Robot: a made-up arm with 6 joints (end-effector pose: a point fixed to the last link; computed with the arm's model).
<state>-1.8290 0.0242 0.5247 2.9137 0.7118 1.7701</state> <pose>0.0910 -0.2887 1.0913 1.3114 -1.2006 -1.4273</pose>
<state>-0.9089 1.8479 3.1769 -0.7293 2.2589 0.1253</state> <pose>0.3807 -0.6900 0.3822 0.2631 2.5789 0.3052</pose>
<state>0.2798 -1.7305 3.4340 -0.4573 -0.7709 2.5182</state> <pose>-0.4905 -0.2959 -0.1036 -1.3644 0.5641 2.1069</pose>
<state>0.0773 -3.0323 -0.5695 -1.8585 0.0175 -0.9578</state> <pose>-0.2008 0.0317 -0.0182 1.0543 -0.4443 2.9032</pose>
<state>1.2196 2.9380 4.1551 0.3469 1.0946 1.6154</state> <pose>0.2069 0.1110 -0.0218 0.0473 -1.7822 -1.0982</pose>
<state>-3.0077 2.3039 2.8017 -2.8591 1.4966 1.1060</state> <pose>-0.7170 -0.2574 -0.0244 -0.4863 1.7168 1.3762</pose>
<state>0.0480 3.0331 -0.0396 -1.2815 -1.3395 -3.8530</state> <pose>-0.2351 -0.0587 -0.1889 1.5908 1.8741 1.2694</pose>
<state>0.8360 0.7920 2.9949 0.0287 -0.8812 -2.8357</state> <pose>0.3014 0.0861 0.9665 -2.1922 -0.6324 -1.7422</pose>
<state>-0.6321 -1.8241 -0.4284 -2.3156 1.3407 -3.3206</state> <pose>-0.2825 0.3463 0.4059 -0.0380 -0.1259 -1.4316</pose>
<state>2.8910 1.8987 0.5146 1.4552 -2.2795 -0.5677</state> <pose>-0.7776 0.2188 -0.1672 -1.6788 -1.3416 -0.1879</pose>
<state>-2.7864 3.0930 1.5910 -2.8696 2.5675 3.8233</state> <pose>0.0499 -0.1520 -0.6276 2.4500 0.3282 1.4118</pose>
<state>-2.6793 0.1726 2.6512 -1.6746 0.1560 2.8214</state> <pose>0.0289 -0.0048 1.2194 1.9401 0.1545 1.0709</pose>
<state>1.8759 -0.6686 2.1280 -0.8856 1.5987 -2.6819</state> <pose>0.2867 -0.5607 1.0034 0.6486 0.6441 -0.1633</pose>
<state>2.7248 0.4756 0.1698 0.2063 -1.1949 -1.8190</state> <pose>-0.4621 0.3823 0.7914 -0.6032 1.3245 0.8890</pose>
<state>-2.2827 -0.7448 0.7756 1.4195 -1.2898 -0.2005</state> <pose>0.3547 0.4494 1.0547 0.4085 0.0930 2.5884</pose>
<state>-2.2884 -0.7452 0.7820 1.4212 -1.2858 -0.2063</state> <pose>0.3590 0.4489 1.0535 0.4194 0.1054 2.5797</pose>
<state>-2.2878 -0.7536 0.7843 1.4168 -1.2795 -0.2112</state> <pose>0.3627 0.4548 1.0483 0.4355 0.1235 2.5820</pose>
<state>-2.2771 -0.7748 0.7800 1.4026 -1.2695 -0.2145</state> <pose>0.3653 0.4710 1.0365 0.4600 0.1509 2.6017</pose>
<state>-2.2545 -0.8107 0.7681 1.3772 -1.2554 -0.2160</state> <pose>0.3653 0.4989 1.0166 0.4946 0.1904 2.6409</pose>
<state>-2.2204 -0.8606 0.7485 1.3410 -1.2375 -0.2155</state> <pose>0.3606 0.5373 0.9884 0.5390 0.2424 2.6977</pose>
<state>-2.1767 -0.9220 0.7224 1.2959 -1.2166 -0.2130</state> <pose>0.3492 0.5832 0.9525 0.5925 0.3067 2.7675</pose>
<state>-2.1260 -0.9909 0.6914 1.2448 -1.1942 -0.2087</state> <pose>0.3297 0.6323 0.9106 0.6523 0.3816 2.8443</pose>
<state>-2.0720 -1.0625 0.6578 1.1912 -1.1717 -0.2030</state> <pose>0.3023 0.6799 0.8654 0.7151 0.4635 2.9213</pose>
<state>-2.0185 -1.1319 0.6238 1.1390 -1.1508 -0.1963</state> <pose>0.2695 0.7217 0.8204 0.7764 0.5472 2.9926</pose>
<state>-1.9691 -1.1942 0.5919 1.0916 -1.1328 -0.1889</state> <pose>0.2348 0.7553 0.7792 -0.7877 -0.5927 -2.8931</pose>
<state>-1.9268 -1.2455 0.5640 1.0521 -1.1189 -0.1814</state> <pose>0.2021 0.7796 0.7450 -0.7926 -0.6256 -2.8078</pose>
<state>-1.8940 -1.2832 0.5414 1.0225 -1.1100 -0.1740</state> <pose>0.1751 0.7951 0.7200 -0.7921 -0.6450 -2.7452</pose>
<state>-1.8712 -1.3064 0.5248 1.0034 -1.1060 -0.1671</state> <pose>0.1555 0.8035 0.7051 -0.7871 -0.6509 -2.7061</pose>
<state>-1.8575 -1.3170 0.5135 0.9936 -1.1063 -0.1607</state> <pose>0.1434 0.8066 0.6991 -0.7785 -0.6452 -2.6877</pose>
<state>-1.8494 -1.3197 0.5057 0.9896 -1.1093 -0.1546</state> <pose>0.1360 0.8067 0.6986 -0.7678 -0.6323 -2.6820</pose>
